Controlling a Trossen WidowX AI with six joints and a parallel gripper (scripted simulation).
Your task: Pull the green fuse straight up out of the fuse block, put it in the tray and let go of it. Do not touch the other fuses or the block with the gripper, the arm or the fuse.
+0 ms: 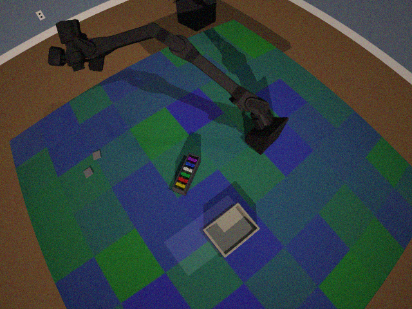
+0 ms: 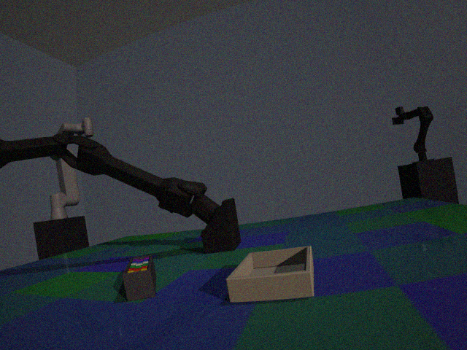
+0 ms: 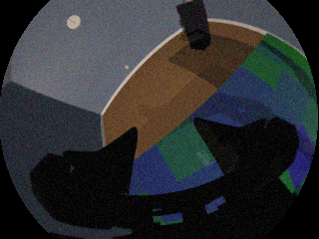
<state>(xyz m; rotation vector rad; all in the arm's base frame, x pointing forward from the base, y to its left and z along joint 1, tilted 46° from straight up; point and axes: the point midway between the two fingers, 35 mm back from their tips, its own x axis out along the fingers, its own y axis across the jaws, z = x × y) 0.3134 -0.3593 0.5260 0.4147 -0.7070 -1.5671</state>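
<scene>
Right now my gripper tip is 57 cm to the right of the green fuse, 15 cm above it and 1 cm past it. From my gripper tip the other things lie so: beige tray (79 cm to the left, 18 cm below, 1 cm ahead).
</scene>
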